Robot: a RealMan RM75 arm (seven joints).
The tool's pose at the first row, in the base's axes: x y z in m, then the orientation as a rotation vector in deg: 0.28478 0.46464 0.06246 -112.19 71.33 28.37
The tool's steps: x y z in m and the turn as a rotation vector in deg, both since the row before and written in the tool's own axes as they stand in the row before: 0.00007 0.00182 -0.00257 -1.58 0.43 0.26; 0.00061 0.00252 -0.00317 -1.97 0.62 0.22; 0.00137 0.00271 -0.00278 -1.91 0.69 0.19; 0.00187 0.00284 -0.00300 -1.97 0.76 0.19; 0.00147 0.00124 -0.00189 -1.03 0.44 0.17; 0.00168 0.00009 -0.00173 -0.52 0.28 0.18
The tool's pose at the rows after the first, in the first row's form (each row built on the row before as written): 0.28302 0.46219 0.06337 -113.57 71.83 29.23; 0.28089 0.45878 0.06414 -115.39 72.39 30.18; 0.27901 0.45512 0.06421 -117.21 72.95 31.02; 0.27729 0.45092 0.06420 -119.12 73.54 31.84; 0.27687 0.44826 0.06426 -120.10 73.95 32.26; 0.27759 0.44596 0.06443 -120.58 74.29 32.46
